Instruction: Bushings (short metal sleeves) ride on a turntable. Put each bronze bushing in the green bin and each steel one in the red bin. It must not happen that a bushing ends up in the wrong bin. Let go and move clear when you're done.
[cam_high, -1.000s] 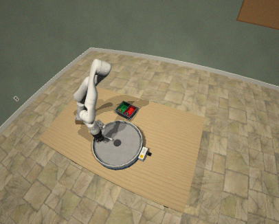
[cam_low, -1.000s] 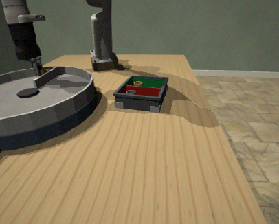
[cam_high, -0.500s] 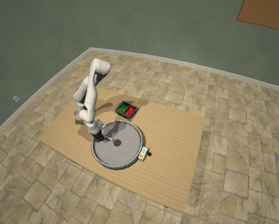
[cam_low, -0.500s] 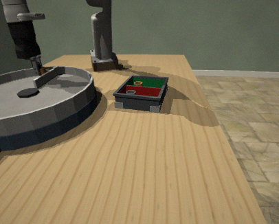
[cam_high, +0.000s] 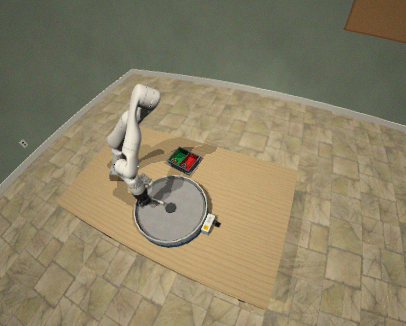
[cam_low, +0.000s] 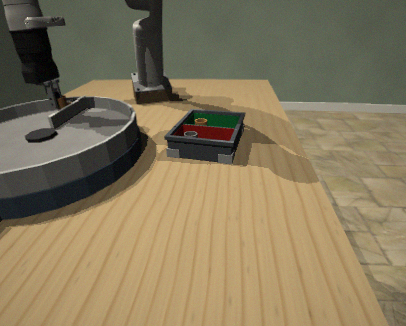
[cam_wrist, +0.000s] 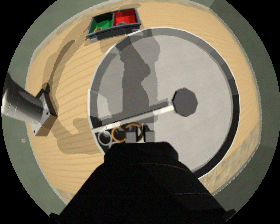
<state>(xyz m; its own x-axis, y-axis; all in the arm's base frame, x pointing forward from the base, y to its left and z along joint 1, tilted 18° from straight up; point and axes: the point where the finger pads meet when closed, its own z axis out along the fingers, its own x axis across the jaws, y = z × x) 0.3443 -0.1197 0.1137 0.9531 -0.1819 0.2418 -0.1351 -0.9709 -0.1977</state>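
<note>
Right now my hand is 390 mm to the right of the bin, 80 mm above it and 40 mm past it. From my hand the other things lie so: grey turntable 110 mm ahead, 50 mm below, 40 mm to the left.
</note>
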